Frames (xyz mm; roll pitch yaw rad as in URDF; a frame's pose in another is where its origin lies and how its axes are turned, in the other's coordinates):
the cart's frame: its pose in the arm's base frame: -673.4 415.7 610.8 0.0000 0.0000 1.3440
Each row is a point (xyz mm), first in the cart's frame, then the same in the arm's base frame.
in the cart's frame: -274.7 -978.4 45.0
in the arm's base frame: 218.2 -72.0 655.8
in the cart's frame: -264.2 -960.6 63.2
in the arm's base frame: 203.2 -57.7 674.0
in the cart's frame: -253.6 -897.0 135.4
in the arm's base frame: 143.6 -33.1 746.2
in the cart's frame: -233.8 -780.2 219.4
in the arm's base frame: 34.2 12.5 830.2
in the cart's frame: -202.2 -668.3 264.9
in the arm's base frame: -67.7 68.4 875.7
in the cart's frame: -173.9 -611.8 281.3
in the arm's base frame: -116.4 108.7 892.1
